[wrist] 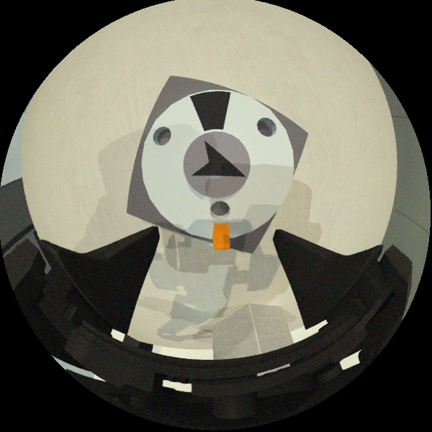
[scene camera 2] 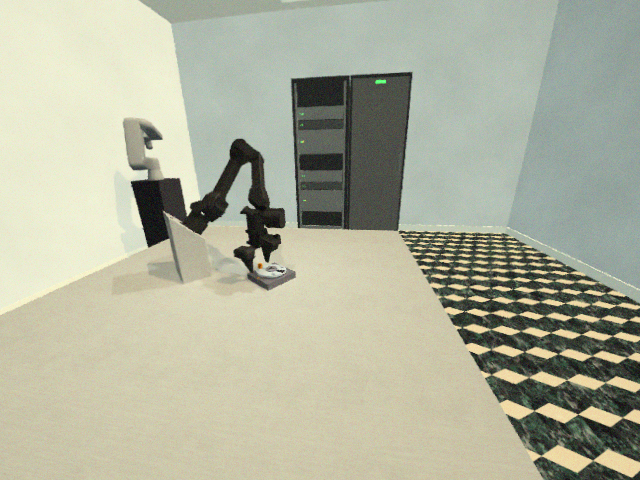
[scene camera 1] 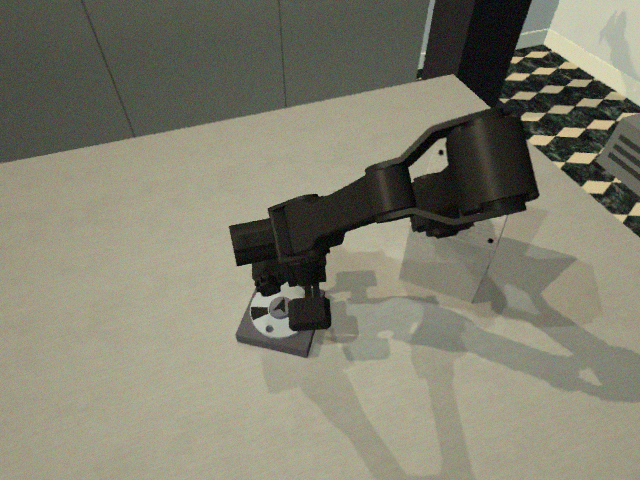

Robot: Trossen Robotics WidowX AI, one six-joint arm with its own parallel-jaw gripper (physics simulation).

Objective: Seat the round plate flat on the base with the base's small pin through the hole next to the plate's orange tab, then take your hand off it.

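Where they show: gripper, fingertip midpoint: [scene camera 2: 259, 267]; arm's base, origin of the base link: [scene camera 2: 190, 229].
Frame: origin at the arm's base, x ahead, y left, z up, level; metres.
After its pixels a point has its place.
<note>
The round white plate [scene camera 1: 284, 331] @(x 0.298, y 0.044, z -0.150 m) [scene camera 2: 264, 272] @(x 0.277, y -0.029, z -0.143 m) [wrist: 167, 180] lies over the square dark grey base [scene camera 1: 273, 344] @(x 0.321, y 0.056, z -0.160 m) [scene camera 2: 271, 282] @(x 0.315, y -0.069, z -0.158 m) [wrist: 172, 87]. It has a black wedge, and a grey centre with a black arrow shows through its middle. The orange tab [scene camera 2: 260, 265] @(x 0.249, y 0.005, z -0.134 m) [wrist: 221, 236] is at the plate's edge on the gripper side, beside a dark hole [wrist: 220, 209]. I cannot make out the pin or tell whether the plate is fully flat. My gripper [scene camera 2: 258, 264] @(x 0.244, y 0.011, z -0.144 m) [wrist: 217, 234] is open and empty, its fingers apart on either side of the tab. In scene camera 1 a finger hides part of the plate.
A pale slanted block [scene camera 1: 449, 263] @(x 0.000, y 0.046, z -0.094 m) [scene camera 2: 191, 253] @(x 0.021, y -0.048, z -0.075 m) stands on the table [scene camera 1: 129, 258] @(x 0.537, y -0.236, z -0.182 m) [scene camera 2: 258, 372] @(x 0.396, y -0.395, z -0.182 m) near the arm's base. Dark cabinets [scene camera 2: 379, 155] stand against the far wall. A patterned floor [scene camera 2: 516, 320] lies beyond the table's edge.
</note>
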